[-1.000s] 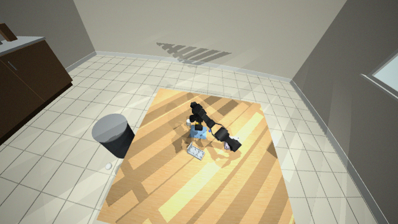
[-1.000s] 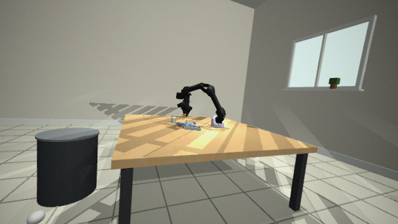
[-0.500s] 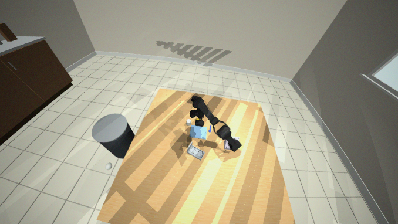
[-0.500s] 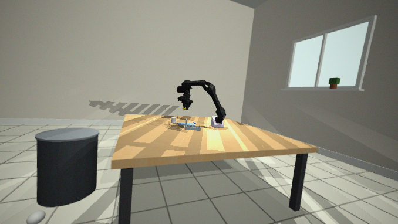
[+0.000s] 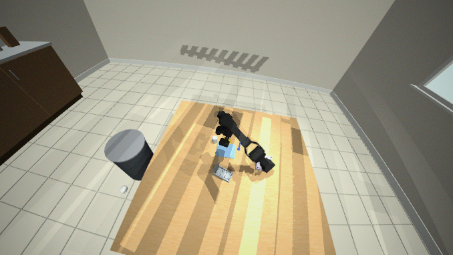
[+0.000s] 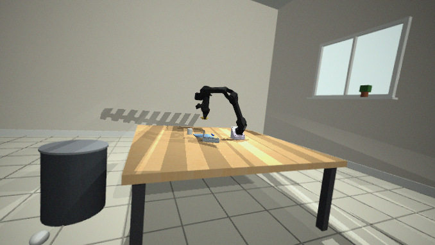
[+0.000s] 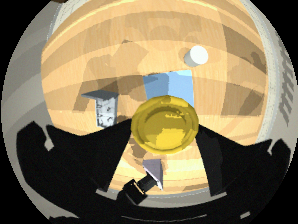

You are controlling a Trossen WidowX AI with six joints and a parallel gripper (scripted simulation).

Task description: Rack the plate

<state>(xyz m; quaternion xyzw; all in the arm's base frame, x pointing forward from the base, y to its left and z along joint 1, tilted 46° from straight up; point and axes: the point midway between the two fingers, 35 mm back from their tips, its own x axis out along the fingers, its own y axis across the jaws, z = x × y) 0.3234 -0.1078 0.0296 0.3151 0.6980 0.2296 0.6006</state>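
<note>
The grey dish rack is 2 cm behind my gripper tip, 18 cm to the left of it and 13 cm below it. Also, from my gripper tip: white cup 10 cm ahead, 9 cm to the right, 13 cm below; then yellow plate 1 cm above; then light blue cloth 1 cm behind, 3 cm to the right, 15 cm below.
</note>
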